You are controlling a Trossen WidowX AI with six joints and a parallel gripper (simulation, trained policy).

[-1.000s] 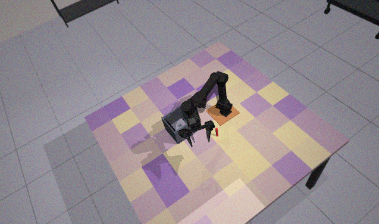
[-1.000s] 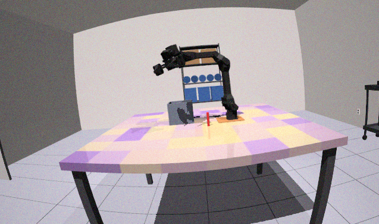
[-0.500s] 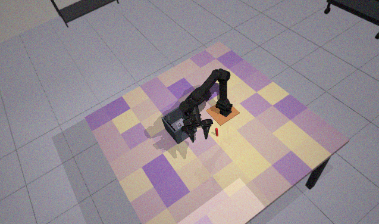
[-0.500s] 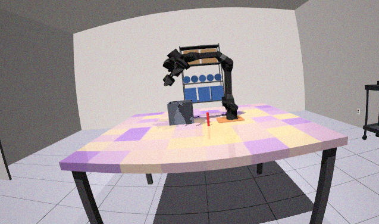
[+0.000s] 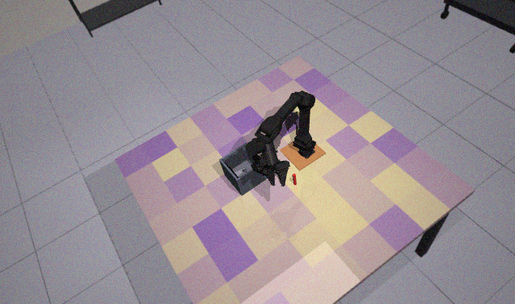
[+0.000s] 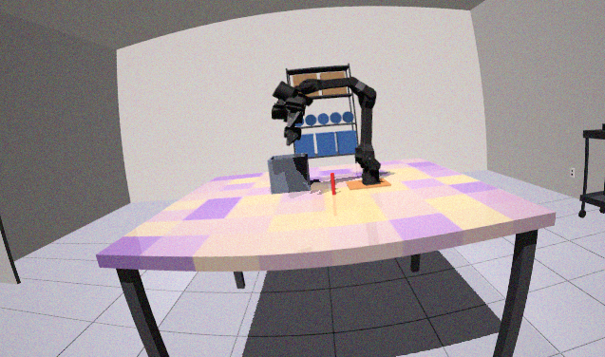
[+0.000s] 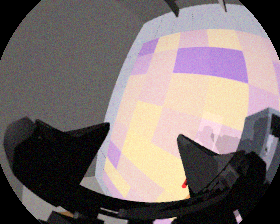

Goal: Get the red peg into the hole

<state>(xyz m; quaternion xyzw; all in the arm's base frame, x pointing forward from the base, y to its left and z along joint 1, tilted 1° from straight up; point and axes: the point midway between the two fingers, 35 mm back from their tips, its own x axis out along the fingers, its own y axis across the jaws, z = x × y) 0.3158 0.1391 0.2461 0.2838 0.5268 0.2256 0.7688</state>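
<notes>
My gripper tip is now 19 cm above the red peg, 15 cm past it and 7 cm to the left of it. Also, from my gripper tip: pale plate 28 cm to the right, 18 cm below, 1 cm behind.
</notes>
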